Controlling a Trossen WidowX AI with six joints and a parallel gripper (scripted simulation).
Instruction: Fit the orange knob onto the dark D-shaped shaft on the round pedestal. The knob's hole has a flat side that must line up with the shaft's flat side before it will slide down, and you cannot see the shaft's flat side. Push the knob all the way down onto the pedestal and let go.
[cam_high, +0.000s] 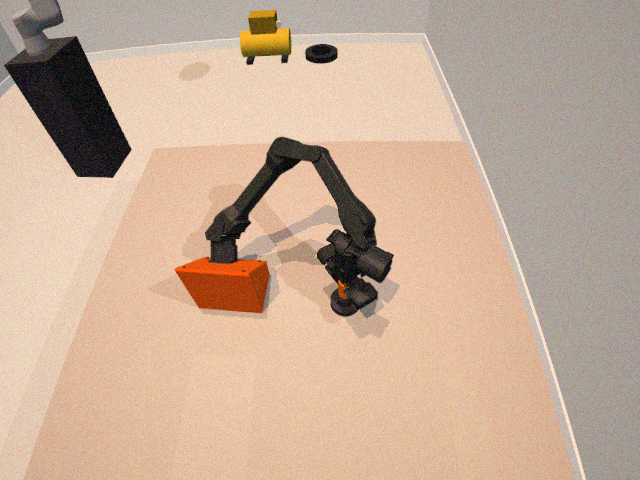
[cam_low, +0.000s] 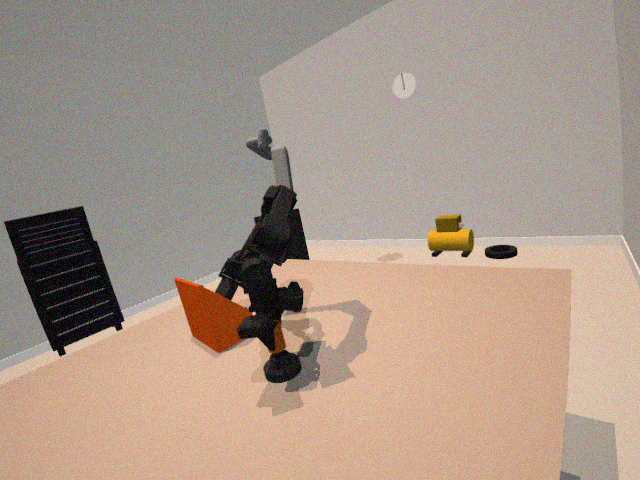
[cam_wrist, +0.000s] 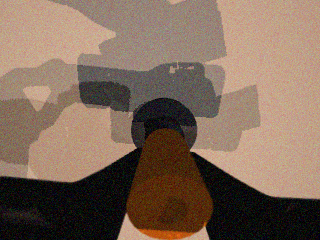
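Now: gripper tip 2 cm below the orange knob. Also, from my gripper tip: dark round pedestal: 4 cm below.
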